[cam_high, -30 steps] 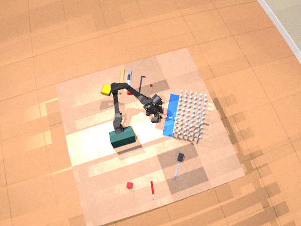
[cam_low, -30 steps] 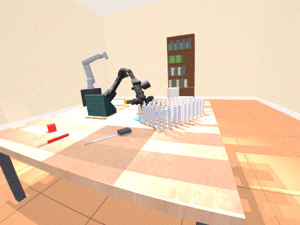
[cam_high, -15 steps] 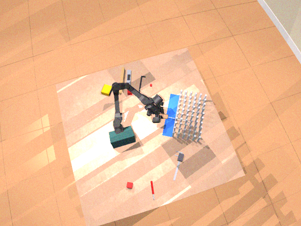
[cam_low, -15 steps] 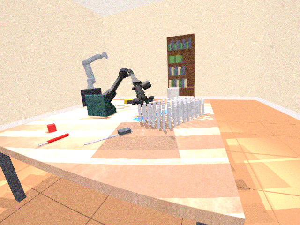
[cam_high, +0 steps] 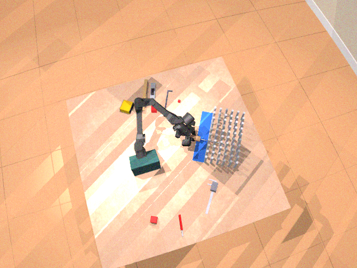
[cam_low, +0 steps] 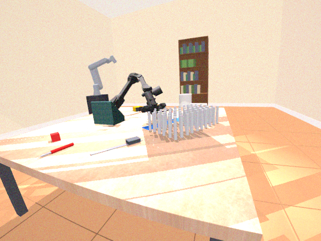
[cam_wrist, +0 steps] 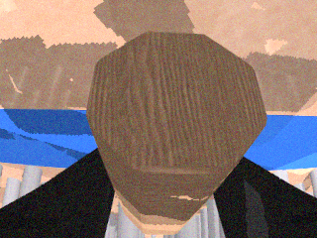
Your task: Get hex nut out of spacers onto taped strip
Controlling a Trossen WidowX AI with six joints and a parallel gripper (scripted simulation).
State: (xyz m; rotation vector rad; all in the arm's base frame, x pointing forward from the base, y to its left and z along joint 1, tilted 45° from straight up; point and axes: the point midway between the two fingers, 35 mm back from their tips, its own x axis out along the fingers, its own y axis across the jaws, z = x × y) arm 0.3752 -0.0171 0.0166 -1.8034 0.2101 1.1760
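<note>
Right now the blue taped strip is 7 cm ahead of my gripper tip and 3 cm below it. The rest, counted from my gripper tip: red-handled screwdriver 33 cm behind, 54 cm to the right, 2 cm below.
</note>
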